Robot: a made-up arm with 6 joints.
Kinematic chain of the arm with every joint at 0, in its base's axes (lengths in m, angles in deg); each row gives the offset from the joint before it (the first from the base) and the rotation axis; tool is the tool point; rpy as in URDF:
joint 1: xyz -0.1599 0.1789 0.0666 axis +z
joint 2: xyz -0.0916 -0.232 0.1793 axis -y
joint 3: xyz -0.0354 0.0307 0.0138 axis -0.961 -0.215 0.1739
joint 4: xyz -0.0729 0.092 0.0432 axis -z
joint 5: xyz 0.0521 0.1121 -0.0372 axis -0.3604 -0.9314 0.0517
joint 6: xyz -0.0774 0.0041 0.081 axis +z
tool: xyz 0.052 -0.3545 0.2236 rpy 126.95 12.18 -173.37
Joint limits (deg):
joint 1: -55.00..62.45
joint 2: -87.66..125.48
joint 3: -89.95..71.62
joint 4: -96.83..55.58
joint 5: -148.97..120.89
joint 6: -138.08..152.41
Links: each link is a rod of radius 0.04 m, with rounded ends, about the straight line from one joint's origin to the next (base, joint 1, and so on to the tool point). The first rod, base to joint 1, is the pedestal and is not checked.
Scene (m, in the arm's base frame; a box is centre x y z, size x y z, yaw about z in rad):
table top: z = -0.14
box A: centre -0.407 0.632 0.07 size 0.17 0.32 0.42 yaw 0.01
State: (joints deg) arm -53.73 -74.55 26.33 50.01 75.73 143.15
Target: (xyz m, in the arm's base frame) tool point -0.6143 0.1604 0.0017
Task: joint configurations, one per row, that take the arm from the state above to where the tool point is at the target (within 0.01 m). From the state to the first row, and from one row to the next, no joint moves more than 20 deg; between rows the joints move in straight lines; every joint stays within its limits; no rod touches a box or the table.
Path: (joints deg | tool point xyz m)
1: -50.02 -67.60 16.51 32.98 74.02 145.00 | 0.0298 0.5679 0.1684
2: -46.32 -60.64 6.69 15.95 72.32 146.85 | 0.0417 0.5932 0.3268
3: -42.61 -53.69 -3.13 -1.08 70.61 148.71 | -0.0030 0.5979 0.4953
4: -38.91 -46.73 -12.96 -18.11 68.91 150.56 | -0.1115 0.5787 0.6476
5: -35.20 -39.78 -22.78 -35.13 67.20 152.41 | -0.2764 0.5328 0.7541
6: -24.48 -49.36 -3.90 -23.61 67.11 148.20 | -0.2872 0.5892 0.6468
7: -13.76 -58.93 14.98 -12.08 67.01 144.00 | -0.3967 0.6103 0.5228
8: -3.03 -68.51 33.86 -0.55 66.92 139.79 | -0.5583 0.5405 0.4143
9: 7.69 -78.08 52.74 10.98 66.82 135.58 | -0.6979 0.3708 0.3389
10: 18.41 -87.66 71.62 22.51 66.73 131.38 | -0.7549 0.1402 0.2977
11: 20.46 -87.10 57.93 39.04 80.83 138.27 | -0.7071 0.1761 0.1539
12: 22.51 -86.54 44.24 55.58 94.93 145.16 | -0.6143 0.1604 0.0017

